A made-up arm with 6 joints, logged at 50 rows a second.
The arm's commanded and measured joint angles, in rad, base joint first. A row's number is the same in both.
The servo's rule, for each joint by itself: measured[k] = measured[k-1] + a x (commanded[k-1-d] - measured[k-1]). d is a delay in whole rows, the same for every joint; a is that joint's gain. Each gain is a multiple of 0.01, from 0.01 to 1. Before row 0 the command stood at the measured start. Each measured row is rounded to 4 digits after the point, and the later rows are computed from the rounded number. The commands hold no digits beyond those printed.
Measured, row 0: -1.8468, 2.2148, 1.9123, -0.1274, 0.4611, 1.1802
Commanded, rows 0 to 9: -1.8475, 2.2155, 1.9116, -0.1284, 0.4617, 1.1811; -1.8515, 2.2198, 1.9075, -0.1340, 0.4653, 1.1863; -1.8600, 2.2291, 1.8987, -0.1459, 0.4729, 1.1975; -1.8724, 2.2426, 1.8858, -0.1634, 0.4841, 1.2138; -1.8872, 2.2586, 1.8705, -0.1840, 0.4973, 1.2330; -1.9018, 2.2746, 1.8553, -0.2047, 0.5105, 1.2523; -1.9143, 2.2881, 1.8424, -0.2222, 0.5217, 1.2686; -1.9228, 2.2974, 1.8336, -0.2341, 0.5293, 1.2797; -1.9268, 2.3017, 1.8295, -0.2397, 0.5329, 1.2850; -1.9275, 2.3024, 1.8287, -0.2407, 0.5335, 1.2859
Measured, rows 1 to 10: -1.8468, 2.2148, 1.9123, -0.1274, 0.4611, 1.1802; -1.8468, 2.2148, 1.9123, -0.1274, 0.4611, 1.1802; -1.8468, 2.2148, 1.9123, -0.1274, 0.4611, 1.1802; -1.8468, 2.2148, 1.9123, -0.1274, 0.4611, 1.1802; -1.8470, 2.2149, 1.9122, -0.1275, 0.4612, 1.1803; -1.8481, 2.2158, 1.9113, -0.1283, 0.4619, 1.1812; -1.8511, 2.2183, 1.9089, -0.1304, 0.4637, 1.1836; -1.8564, 2.2229, 1.9045, -0.1344, 0.4670, 1.1881; -1.8641, 2.2297, 1.8980, -0.1404, 0.4718, 1.1948; -1.8735, 2.2382, 1.8899, -0.1481, 0.4780, 1.2034
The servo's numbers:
d 4
a 0.25 0.19 0.19 0.12 0.16 0.15

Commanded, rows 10 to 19: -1.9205, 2.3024, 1.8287, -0.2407, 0.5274, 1.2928; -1.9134, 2.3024, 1.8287, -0.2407, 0.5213, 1.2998; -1.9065, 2.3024, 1.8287, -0.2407, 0.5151, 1.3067; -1.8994, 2.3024, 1.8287, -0.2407, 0.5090, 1.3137; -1.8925, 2.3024, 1.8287, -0.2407, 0.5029, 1.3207; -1.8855, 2.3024, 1.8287, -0.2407, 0.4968, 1.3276; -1.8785, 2.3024, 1.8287, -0.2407, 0.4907, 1.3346; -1.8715, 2.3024, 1.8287, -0.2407, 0.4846, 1.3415; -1.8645, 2.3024, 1.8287, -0.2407, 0.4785, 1.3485; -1.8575, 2.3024, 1.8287, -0.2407, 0.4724, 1.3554
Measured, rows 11 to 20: -1.8837, 2.2477, 1.8809, -0.1570, 0.4850, 1.2132; -1.8935, 2.2571, 1.8719, -0.1663, 0.4921, 1.2232; -1.9018, 2.2656, 1.8638, -0.1751, 0.4986, 1.2325; -1.9082, 2.2726, 1.8571, -0.1830, 0.5042, 1.2405; -1.9113, 2.2783, 1.8517, -0.1899, 0.5079, 1.2483; -1.9118, 2.2829, 1.8473, -0.1960, 0.5100, 1.2560; -1.9105, 2.2866, 1.8438, -0.2014, 0.5108, 1.2636; -1.9077, 2.2896, 1.8409, -0.2061, 0.5105, 1.2711; -1.9039, 2.2920, 1.8386, -0.2103, 0.5093, 1.2785; -1.8993, 2.2940, 1.8367, -0.2139, 0.5073, 1.2859
